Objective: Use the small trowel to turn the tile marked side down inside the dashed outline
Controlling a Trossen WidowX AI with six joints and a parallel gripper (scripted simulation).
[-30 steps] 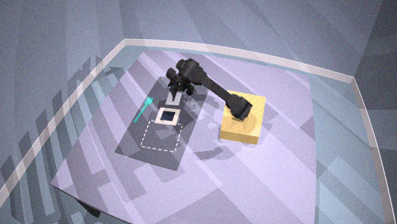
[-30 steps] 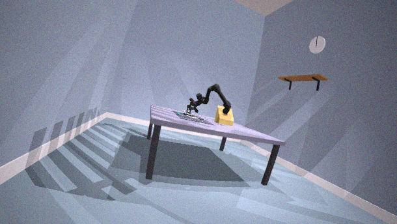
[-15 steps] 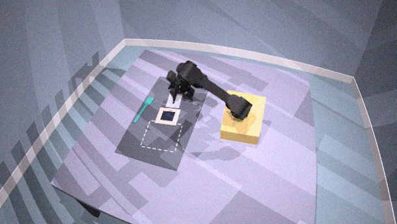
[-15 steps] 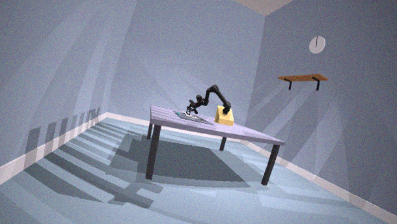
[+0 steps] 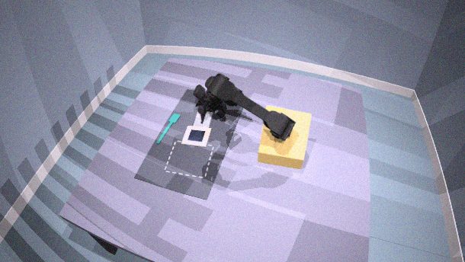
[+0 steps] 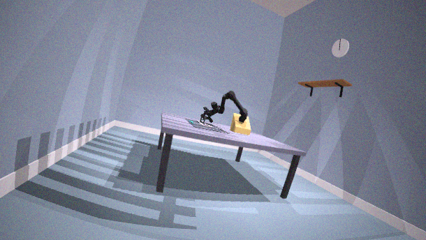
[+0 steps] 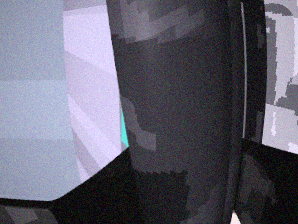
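The tile lies 50 mm behind my gripper tip, 120 mm to the left of it and 50 mm below it. The rest, counted from my gripper tip: teal trowel 110 mm ahead, 110 mm to the left, 50 mm below; then grey mat 30 mm behind, 120 mm to the left, 80 mm below.
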